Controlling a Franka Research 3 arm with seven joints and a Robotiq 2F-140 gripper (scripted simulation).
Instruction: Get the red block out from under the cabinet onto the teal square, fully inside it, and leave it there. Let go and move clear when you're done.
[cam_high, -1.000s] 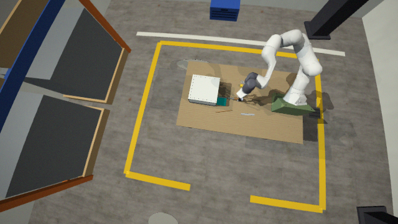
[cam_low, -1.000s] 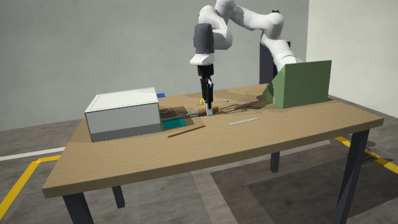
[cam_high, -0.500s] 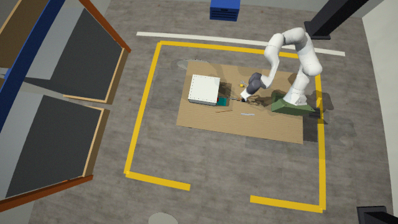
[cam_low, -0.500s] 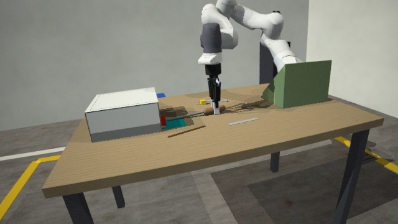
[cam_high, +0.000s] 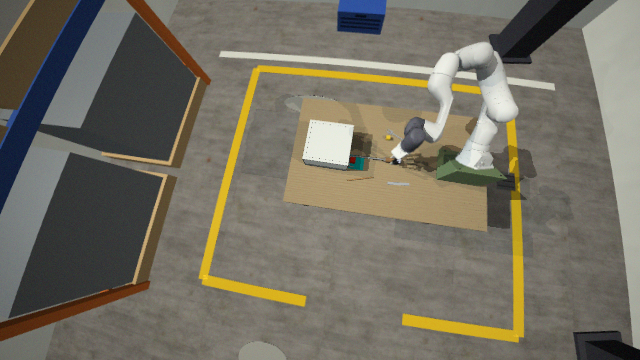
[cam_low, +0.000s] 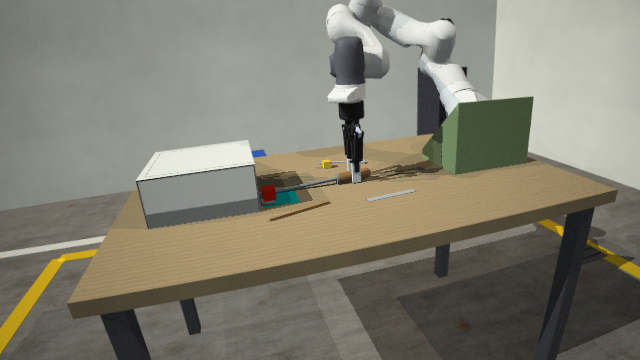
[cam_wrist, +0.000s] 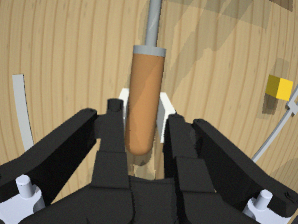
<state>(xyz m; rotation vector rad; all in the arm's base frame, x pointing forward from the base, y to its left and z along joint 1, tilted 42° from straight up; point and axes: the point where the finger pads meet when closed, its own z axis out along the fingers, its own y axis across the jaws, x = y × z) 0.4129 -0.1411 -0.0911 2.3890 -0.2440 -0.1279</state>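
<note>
My hand is 13 cm short of the hook tool, 2 cm to the right of it and 2 cm above it. Round my hand: yellow cube 2 cm ahead, 17 cm to the right, 2 cm below; flat grey bar 3 cm behind, 16 cm to the left, 4 cm below; grey fork-like tool 5 cm behind, 19 cm to the right, 3 cm below.
</note>
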